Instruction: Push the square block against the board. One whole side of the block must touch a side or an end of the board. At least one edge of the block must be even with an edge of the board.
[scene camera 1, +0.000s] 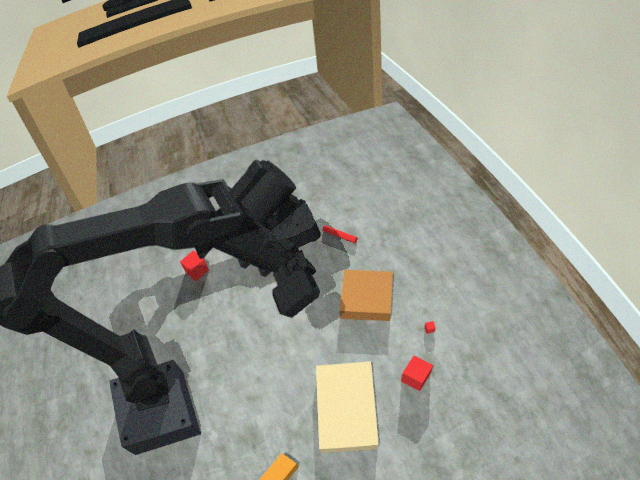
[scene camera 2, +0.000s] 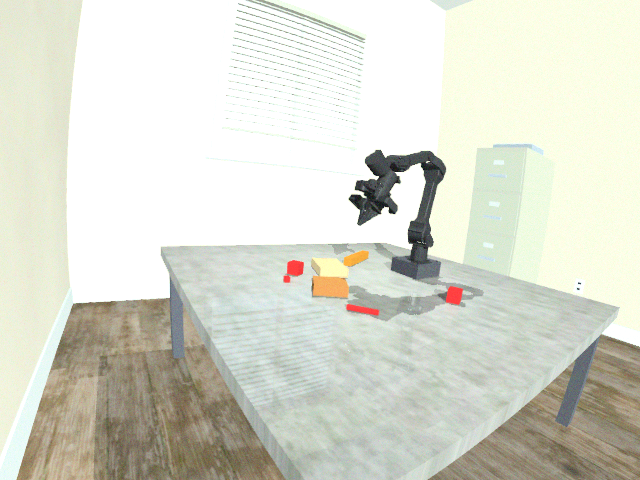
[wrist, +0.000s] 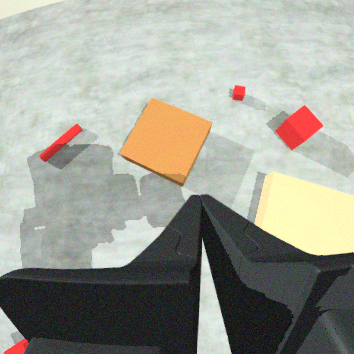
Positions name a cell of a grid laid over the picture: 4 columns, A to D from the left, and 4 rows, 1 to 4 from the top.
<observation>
The gripper (scene camera 1: B3) is shut, with nothing in its grasp. Also in view: a square block (scene camera 1: C3). On the table rests a cream board (scene camera 1: C4).
The cream board is seen too in the wrist view (wrist: D3). The square block shows as well in the wrist view (wrist: B2). The gripper also shows in scene camera 2 (scene camera 2: C2) and in the wrist view (wrist: C3).
</observation>
